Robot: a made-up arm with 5 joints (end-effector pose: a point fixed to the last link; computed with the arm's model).
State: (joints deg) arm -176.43 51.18 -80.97 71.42 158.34
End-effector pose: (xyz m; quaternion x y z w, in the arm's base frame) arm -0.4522 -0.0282 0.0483 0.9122 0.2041 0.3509 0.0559
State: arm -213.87 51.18 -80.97 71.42 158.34
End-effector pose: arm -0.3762 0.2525 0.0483 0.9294 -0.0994 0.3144 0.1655
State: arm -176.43 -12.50 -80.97 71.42 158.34
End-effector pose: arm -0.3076 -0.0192 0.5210 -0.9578 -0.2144 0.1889 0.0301
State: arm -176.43 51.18 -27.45 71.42 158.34
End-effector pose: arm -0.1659 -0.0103 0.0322 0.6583 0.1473 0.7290 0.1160
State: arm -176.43 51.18 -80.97 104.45 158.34
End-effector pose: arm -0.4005 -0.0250 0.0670 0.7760 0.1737 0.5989 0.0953
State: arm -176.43 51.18 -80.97 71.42 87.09
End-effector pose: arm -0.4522 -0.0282 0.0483 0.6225 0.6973 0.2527 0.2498
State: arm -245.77 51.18 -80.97 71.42 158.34
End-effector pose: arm -0.1859 0.4131 0.0483 0.8663 -0.3510 0.2568 0.2456
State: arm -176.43 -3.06 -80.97 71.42 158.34
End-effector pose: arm -0.3612 -0.0225 0.4657 -0.9700 -0.2171 0.1085 0.0173
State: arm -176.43 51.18 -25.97 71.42 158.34
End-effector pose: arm -0.1584 -0.0099 0.0355 0.6490 0.1452 0.7375 0.1174
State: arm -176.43 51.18 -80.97 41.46 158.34
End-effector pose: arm -0.5011 -0.0313 0.0584 0.9708 0.2173 0.1004 0.0160
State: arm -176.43 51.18 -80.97 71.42 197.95
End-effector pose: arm -0.4522 -0.0282 0.0483 -0.9274 0.1170 -0.3491 0.0663
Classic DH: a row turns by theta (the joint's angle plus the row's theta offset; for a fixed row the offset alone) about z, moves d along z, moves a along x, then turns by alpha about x. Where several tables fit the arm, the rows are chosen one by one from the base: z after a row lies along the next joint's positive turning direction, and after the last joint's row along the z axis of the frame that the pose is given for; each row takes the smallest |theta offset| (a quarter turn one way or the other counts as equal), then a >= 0, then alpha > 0; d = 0 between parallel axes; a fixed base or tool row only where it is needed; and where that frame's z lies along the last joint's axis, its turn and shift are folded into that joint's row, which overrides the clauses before.
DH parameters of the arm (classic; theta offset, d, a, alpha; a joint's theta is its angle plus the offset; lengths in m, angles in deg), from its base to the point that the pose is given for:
joint 1: 0 0.168 0 -90
joint 2: -79.26 0 0.3328 0
joint 3: -23.52 0 -0.244 0
joint 4: -77.22 0 -0.06 90
joint 5: 180 0.076 0 0

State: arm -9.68 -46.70 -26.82 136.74 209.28
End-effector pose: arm 0.0071 -0.0012 0.3338 -0.2840 -0.8029 0.0892 0.5165
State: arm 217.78 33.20 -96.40 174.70 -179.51
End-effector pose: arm -0.2964 -0.2297 0.3206 -0.5333 -0.1799 -0.7809 0.2710
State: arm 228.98 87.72 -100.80 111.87 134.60
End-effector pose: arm -0.2306 -0.2651 -0.1482 -0.4423 -0.4775 -0.7588 0.0237
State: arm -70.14 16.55 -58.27 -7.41 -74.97
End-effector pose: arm 0.1522 -0.4213 0.3177 0.9087 0.0383 0.1246 0.3966
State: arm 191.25 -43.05 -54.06 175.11 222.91
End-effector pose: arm 0.0101 0.0020 0.4578 -0.7477 0.2120 -0.5603 0.2865
